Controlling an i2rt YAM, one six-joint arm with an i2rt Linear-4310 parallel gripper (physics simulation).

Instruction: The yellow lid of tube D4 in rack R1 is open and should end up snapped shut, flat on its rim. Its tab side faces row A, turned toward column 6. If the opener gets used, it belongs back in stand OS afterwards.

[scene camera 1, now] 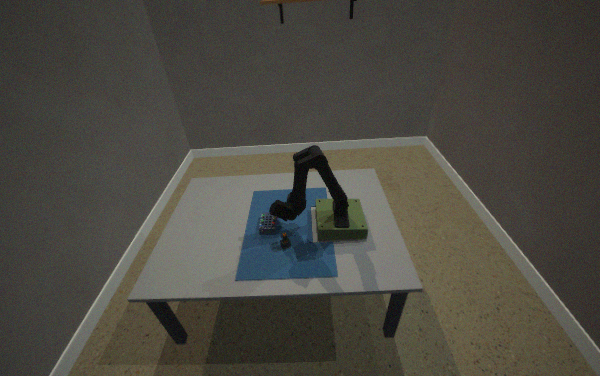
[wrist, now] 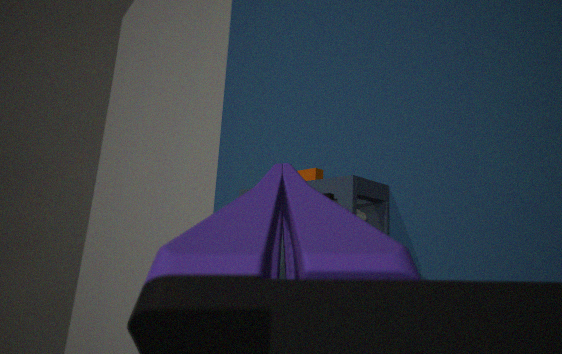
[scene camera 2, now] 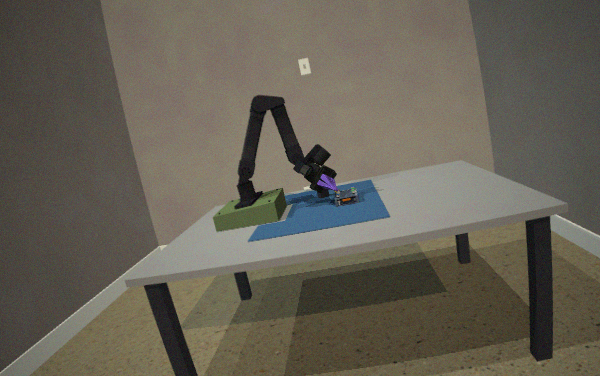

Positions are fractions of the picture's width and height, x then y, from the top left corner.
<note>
The gripper (wrist: 0.50,0.50) is shut, holding nothing. Further things: a blue mat (scene camera 1: 0.44,0.68).
The blue mat also shows in the wrist view (wrist: 0.80,0.31) and in scene camera 2 (scene camera 2: 0.51,0.57).
</note>
